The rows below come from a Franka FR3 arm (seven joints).
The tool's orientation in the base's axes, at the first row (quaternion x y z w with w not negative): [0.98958 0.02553 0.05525 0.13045]
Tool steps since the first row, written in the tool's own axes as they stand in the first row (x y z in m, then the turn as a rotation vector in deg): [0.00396 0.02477 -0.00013 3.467 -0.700 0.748]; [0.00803 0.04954 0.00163 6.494 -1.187 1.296]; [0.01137 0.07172 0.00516 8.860 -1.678 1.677]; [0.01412 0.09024 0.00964 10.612 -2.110 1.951]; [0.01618 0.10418 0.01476 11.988 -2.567 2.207]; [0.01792 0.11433 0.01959 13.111 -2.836 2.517]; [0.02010 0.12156 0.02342 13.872 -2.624 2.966]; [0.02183 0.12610 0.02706 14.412 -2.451 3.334]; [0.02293 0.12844 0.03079 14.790 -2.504 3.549]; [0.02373 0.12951 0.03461 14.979 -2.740 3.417]
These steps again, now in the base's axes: [0.00481 -0.02360 0.00700 3.503 0.709 -0.545]; [0.00995 -0.04768 0.01219 6.553 1.236 -0.887]; [0.01447 -0.06976 0.01493 8.928 1.766 -1.138]; [0.01839 -0.08860 0.01575 10.684 2.226 -1.334]; [0.02153 -0.10322 0.01469 12.063 2.691 -1.557]; [0.02419 -0.11413 0.01288 13.203 2.945 -1.810]; [0.02706 -0.12194 0.01131 14.019 2.675 -2.107]; [0.02936 -0.12714 0.00918 14.603 2.449 -2.360]; [0.03097 -0.13027 0.00632 15.002 2.470 -2.541]; [0.03225 -0.13223 0.00302 15.165 2.743 -2.457]
